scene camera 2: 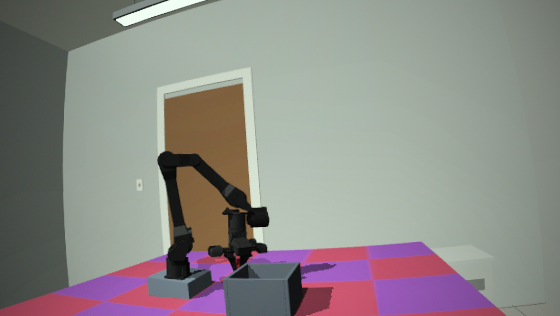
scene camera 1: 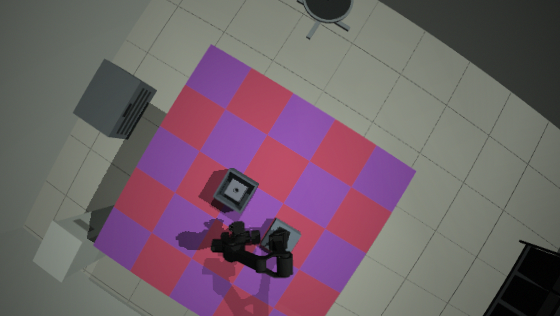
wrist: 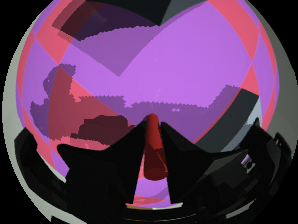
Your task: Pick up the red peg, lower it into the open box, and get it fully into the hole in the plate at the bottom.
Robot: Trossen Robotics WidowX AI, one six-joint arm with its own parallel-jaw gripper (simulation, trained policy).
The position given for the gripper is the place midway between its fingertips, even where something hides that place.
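Note:
A grey box [scene camera 1: 219, 195] is visible, as is a red peg [wrist: 155, 168]. Scene camera 1 does not show the red peg, hidden by the gripper. The gripper [scene camera 2: 238, 275] can be seen, and the wrist view shows the gripper [wrist: 153, 125] too.

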